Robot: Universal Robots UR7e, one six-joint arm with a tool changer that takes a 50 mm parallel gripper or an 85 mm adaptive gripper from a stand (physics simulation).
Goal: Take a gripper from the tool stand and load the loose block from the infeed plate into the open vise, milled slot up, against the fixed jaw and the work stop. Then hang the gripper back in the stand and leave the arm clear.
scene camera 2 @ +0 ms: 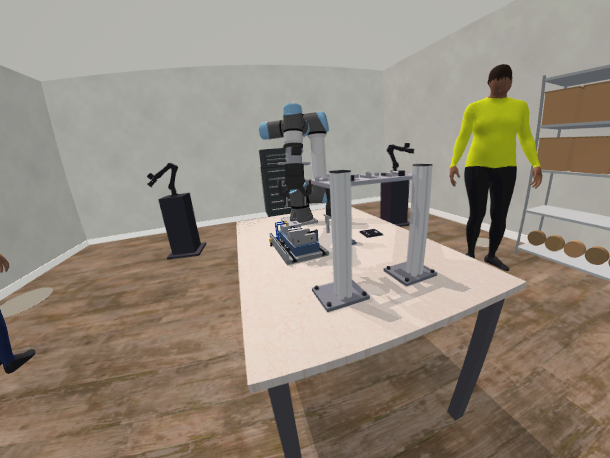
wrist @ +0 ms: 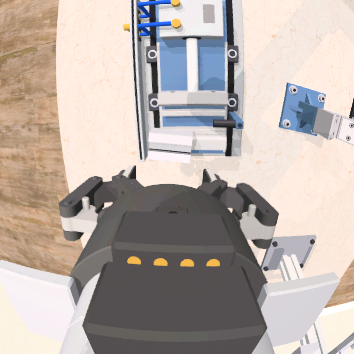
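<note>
My gripper is open and empty, raised beyond the near end of the vise in the wrist view. A pale block shows over the left part of the vise's near end, turned slightly against it, with a thin dark line along its length. Its seating and slot direction are unclear. The near jaw piece shows to its right. The far jaw stands apart from it. A black rod on a blue bracket is at the right. The tool stand is at the table's front right.
A blue base plate with an upright bracket stands right of the vise. A black flat plate lies behind the stand posts. Blue hoses with yellow fittings are at the vise's far left. A person in yellow stands beyond the table.
</note>
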